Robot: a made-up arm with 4 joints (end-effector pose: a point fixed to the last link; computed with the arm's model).
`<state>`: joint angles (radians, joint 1 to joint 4).
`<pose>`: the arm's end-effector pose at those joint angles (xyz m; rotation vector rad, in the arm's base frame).
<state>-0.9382 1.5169 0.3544 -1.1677</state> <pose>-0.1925 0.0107 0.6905 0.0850 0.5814 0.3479</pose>
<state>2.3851 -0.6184 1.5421 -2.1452</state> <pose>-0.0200 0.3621 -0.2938 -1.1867 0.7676 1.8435</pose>
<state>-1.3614 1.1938 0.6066 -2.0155</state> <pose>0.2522 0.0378 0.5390 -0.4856 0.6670 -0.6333</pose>
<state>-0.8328 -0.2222 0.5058 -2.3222</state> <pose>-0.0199 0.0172 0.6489 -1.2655 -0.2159 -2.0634</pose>
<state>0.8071 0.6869 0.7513 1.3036</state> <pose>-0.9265 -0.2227 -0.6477 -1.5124 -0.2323 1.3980</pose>
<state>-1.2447 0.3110 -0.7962 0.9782</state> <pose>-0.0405 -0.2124 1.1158 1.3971 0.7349 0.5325</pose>
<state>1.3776 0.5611 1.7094 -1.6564</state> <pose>-0.1326 0.3439 -0.5122 -0.1328 -2.7508 -1.4972</pose>
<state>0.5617 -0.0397 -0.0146 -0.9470</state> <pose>-0.5378 0.3036 0.0447 0.2901 -0.5083 -0.9556</pose>
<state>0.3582 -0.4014 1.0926 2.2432</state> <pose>-1.0007 0.4749 0.0983 -0.5728 0.9358 1.5000</pose>
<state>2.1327 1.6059 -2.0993 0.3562</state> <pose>-0.0951 -0.4895 -0.0392 -0.0521 0.0065 1.9084</pose>
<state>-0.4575 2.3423 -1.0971 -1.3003</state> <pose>-0.1156 0.1326 0.3177 -0.0684 1.5257 1.0243</pose>
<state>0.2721 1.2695 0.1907 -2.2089</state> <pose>-0.3369 -0.0612 0.2893 0.1611 -0.4468 -0.9302</pose>
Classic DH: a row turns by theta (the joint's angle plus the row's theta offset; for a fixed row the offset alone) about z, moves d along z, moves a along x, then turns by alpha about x. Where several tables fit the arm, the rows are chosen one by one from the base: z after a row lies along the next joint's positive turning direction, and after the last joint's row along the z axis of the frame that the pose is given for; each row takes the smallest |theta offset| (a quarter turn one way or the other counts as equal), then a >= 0, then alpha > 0; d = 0 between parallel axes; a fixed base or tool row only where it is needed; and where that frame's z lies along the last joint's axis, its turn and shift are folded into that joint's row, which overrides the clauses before.
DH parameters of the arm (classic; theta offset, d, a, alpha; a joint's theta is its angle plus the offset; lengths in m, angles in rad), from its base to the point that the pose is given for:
base (fixed): 0 0.0338 0 1.5708
joint 1: 0 -0.0468 -0.3624 -1.5708
joint 2: 1.5708 0.0064 0.0655 -1.5708
joint 3: 0 0.3924 -0.0508 1.5708
joint 4: 0.0641 0 0.3822 0
tool (fixed): -1.6349 0.2865 0 0

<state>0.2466 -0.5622 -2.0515 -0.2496</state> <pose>-0.8302 -0.0682 -0.0082 2.1288 -0.4701 -0.2447</pose>
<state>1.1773 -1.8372 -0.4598 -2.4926</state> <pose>-0.3638 0.2806 -0.5495 -1.5780 -0.9145 1.3864</pose>
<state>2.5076 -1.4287 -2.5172 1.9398</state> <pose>0.5281 0.7885 0.0794 0.2298 1.2353 0.1673</pose>
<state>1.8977 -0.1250 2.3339 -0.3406</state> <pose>0.6044 0.1358 -0.4387 -1.3242 -1.0629 -2.2963</pose>
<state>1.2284 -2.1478 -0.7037 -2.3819</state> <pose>-0.2241 0.3352 -0.5235 -1.7064 -0.9296 0.9627</pose>
